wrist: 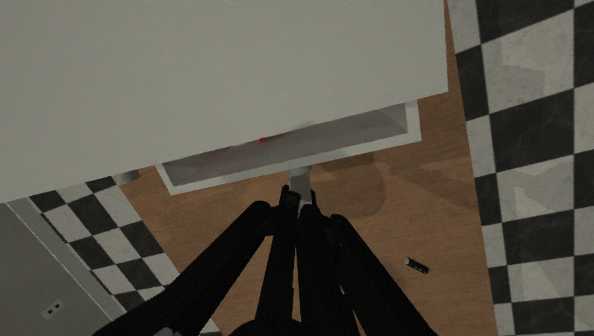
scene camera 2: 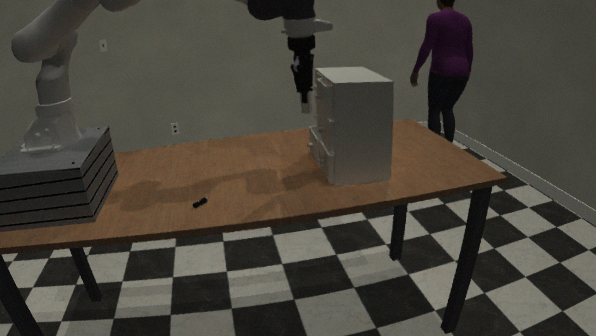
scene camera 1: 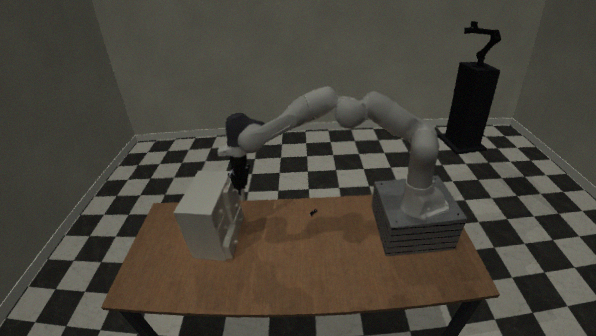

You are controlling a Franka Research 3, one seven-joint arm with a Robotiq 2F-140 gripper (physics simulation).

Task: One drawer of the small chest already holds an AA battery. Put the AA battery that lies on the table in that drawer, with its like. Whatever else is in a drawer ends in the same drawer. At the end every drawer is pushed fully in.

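Observation:
The black AA battery [scene camera 1: 313, 212] [scene camera 2: 200, 202] [wrist: 416, 265] lies on the table, well away from the small white chest [scene camera 1: 197, 230] [scene camera 2: 360, 130] [wrist: 225, 75]. A low drawer [scene camera 1: 230, 239] [scene camera 2: 320, 150] [wrist: 370, 147] of the chest stands partly out. A small bit of something red [wrist: 261, 139] shows inside it at the chest's edge; the rest of its contents is hidden under the chest top. No battery can be made out in the drawer. My gripper [scene camera 1: 241, 191] [scene camera 2: 305, 106] [wrist: 296, 177] is shut and empty, pointing down in front of the chest's front, above the level of the low drawer.
The wooden table [scene camera 1: 300, 285] [scene camera 2: 240, 220] carries the chest and the arm's grey ribbed base block [scene camera 1: 422, 237] [scene camera 2: 45, 200]. Another knob [wrist: 127, 176] sticks out from the chest front, left of the open drawer in the wrist view. A person [scene camera 2: 450, 50] stands behind the table.

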